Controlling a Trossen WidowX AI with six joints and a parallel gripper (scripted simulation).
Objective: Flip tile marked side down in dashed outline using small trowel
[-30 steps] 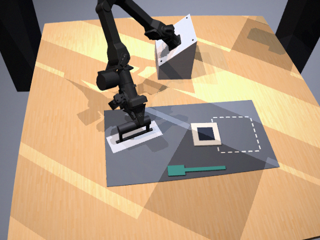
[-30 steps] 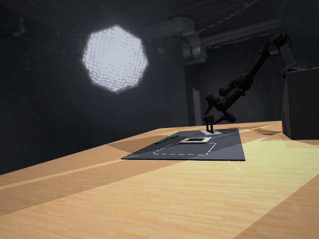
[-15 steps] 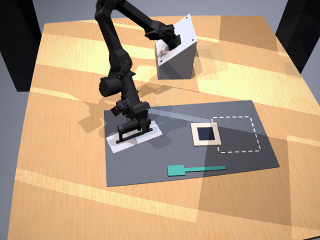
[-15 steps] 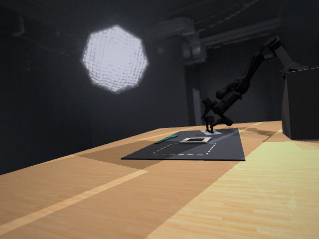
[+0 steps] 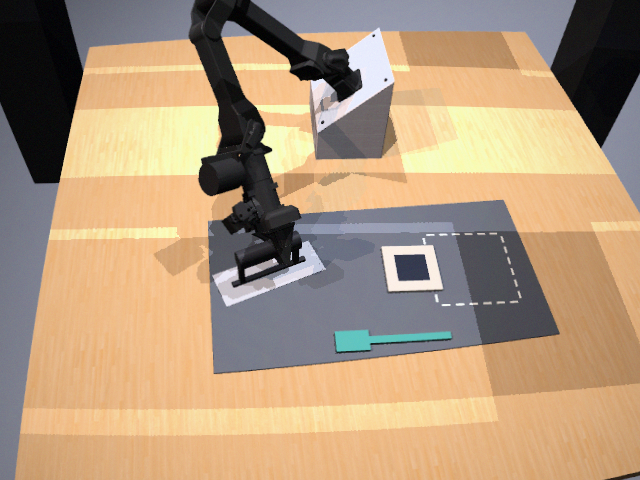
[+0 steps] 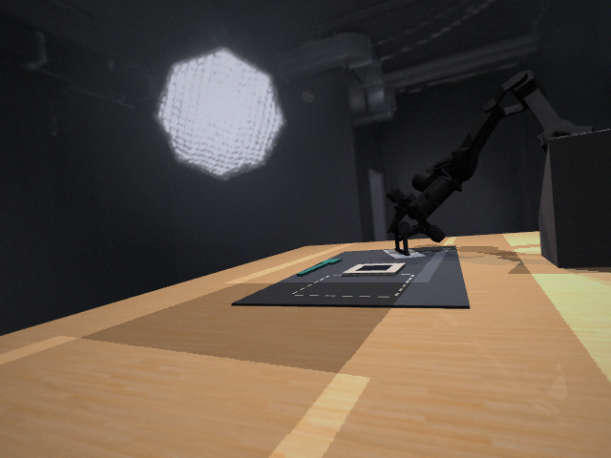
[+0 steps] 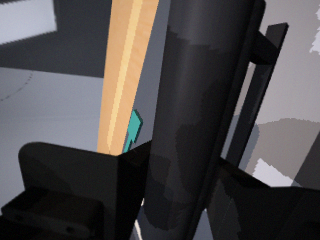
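My gripper tip is 18 cm to the right of the dark mat and 7 cm above it. Also, from my gripper tip: tile 2 cm behind, 25 cm to the left, 4 cm below; teal trowel 14 cm ahead, 17 cm to the left, 4 cm below.
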